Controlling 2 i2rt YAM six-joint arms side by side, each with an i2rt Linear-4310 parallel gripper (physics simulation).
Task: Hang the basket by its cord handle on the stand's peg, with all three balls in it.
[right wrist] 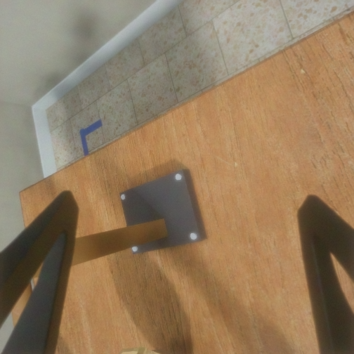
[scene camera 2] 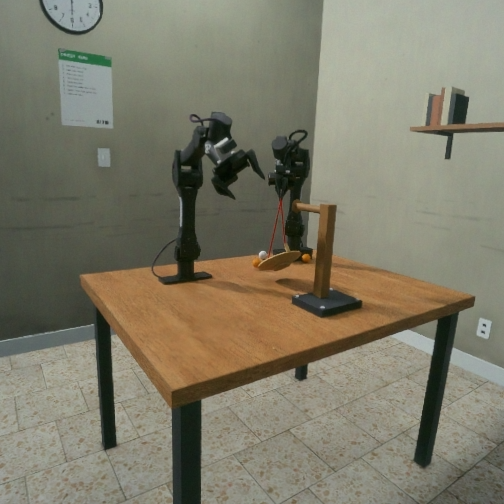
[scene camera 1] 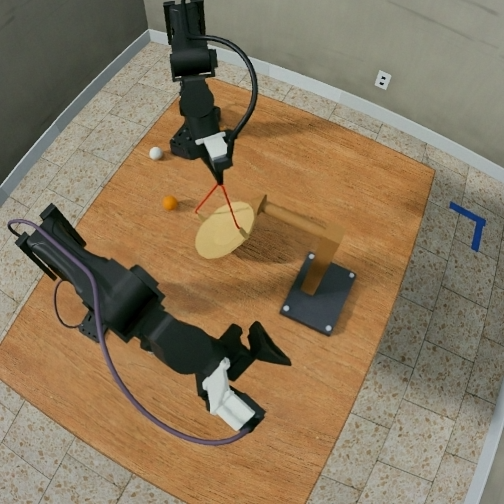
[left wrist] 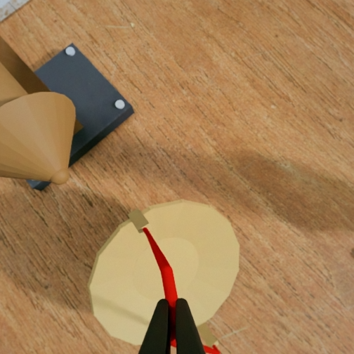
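My left gripper is shut on the red cord handle. The shallow tan basket hangs from it, tilted and empty, above the table. The cord is beside the flared tip of the stand's peg, not over it. A white ball and an orange ball lie on the table. Another orange ball lies near the left arm's base. My right gripper is open and empty, high up.
The stand's wooden post rises from a dark base on the wooden table. The peg points towards the left arm's side. The right arm reaches over the table's near part in scene camera 1.
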